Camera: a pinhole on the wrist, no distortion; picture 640 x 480 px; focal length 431.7 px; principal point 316.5 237.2 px. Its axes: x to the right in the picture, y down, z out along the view. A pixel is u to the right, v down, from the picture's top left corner.
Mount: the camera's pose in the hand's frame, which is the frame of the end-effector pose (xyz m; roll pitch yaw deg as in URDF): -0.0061 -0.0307 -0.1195 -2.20 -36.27 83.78
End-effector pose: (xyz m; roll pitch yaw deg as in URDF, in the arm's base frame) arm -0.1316 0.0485 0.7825 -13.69 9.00 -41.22
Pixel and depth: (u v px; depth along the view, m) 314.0 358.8 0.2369
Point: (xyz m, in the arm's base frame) -0.2836 -0.0051 0.9010
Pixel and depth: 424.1 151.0 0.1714
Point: -0.1709 -0.0334 0.8470
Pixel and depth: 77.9 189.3 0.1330
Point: -0.2587 -0.0761 0.7707
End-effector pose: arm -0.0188 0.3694 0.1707 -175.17 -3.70 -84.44
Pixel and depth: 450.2 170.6 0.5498
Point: 0.2473 0.3322 -0.2323
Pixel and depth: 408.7 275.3 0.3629
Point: 0.1688 0.4429 -0.0354
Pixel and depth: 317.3 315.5 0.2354
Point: 0.1411 0.4540 0.1110
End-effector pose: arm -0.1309 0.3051 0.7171 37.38 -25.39 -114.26
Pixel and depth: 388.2 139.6 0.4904
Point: -0.5100 0.4620 0.8321
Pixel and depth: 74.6 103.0 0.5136
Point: -0.6957 0.3679 0.5224
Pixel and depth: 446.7 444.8 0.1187
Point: -0.1555 0.3673 0.6482
